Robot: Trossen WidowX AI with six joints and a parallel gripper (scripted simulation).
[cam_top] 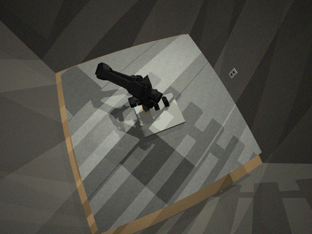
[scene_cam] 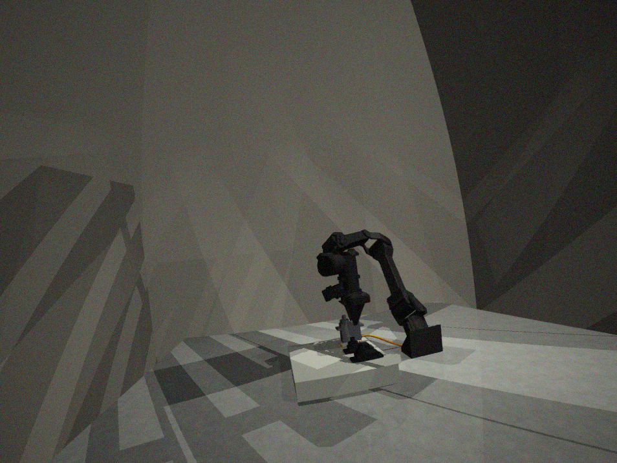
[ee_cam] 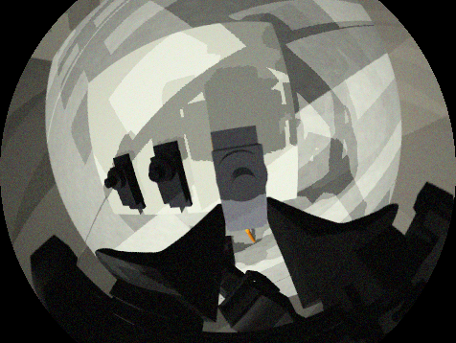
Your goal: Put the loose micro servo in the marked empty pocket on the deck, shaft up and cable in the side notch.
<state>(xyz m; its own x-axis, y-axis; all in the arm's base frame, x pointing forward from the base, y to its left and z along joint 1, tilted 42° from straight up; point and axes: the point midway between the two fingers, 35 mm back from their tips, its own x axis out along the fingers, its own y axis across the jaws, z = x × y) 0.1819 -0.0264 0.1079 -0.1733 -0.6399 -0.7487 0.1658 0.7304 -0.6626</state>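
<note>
Now: the white deck 130 mm ahead of my gripper tip, 80 mm below it and 50 mm to the left of it.
</note>
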